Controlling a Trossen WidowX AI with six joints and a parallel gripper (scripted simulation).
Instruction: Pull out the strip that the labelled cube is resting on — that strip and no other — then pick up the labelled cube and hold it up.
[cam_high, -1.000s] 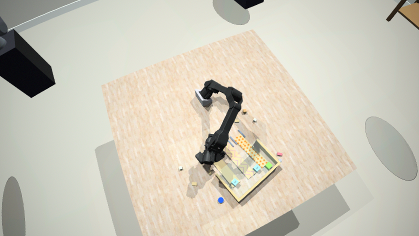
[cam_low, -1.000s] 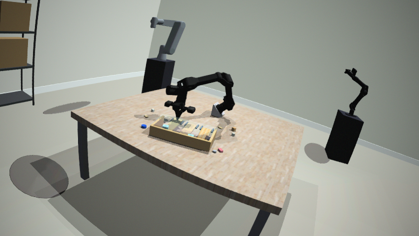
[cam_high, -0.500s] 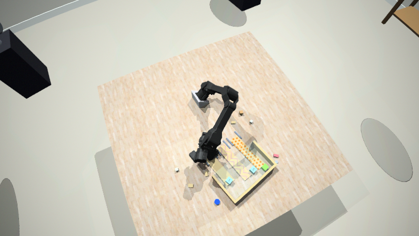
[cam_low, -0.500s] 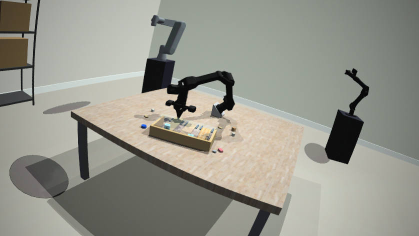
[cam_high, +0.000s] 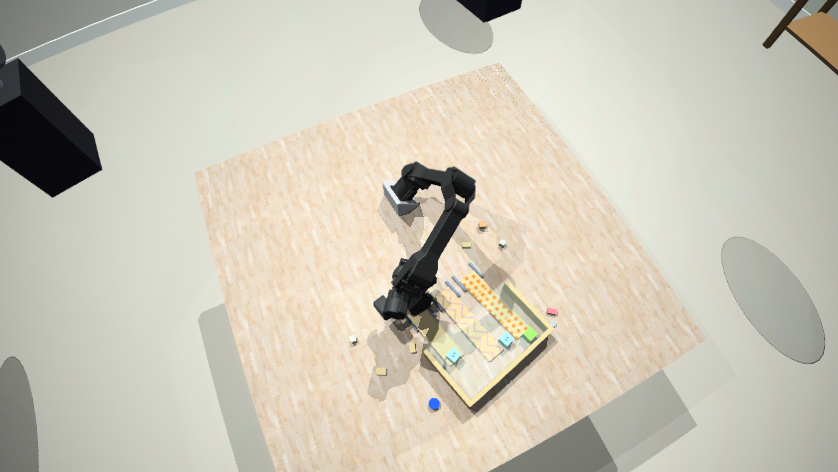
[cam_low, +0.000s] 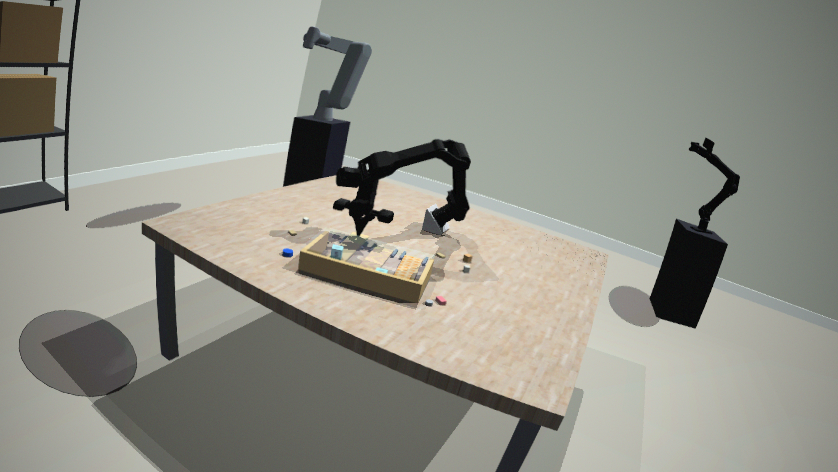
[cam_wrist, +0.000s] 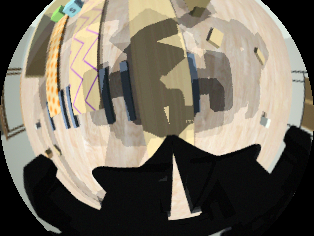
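Now: the tan strip 100 mm ahead of my gripper tip and 10 mm to the left of it. Also, from my gripper tip: brown cube: 80 mm behind, 340 mm to the left; blue disc: 290 mm ahead, 100 mm to the right; pink block: 270 mm ahead, 340 mm to the left.
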